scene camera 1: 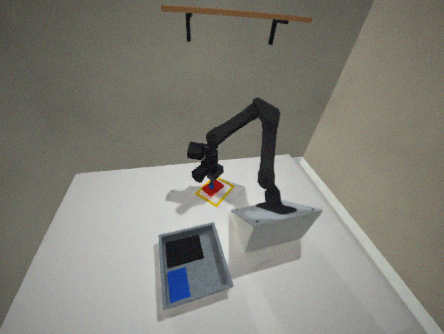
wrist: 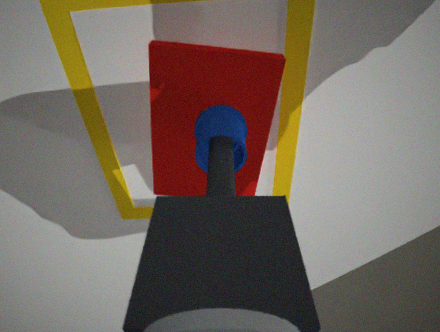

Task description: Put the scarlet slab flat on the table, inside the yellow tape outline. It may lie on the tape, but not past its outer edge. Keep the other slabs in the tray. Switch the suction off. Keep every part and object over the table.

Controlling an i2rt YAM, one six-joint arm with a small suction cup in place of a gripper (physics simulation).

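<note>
The suction cup (wrist: 220,120) can be seen, and so can a scarlet slab (wrist: 185,79). There is a grey tray (scene camera 1: 209,275), and in the wrist view the grey tray is out of frame. The scene also has a black slab (scene camera 1: 188,249); in the wrist view the black slab is out of frame.
</note>
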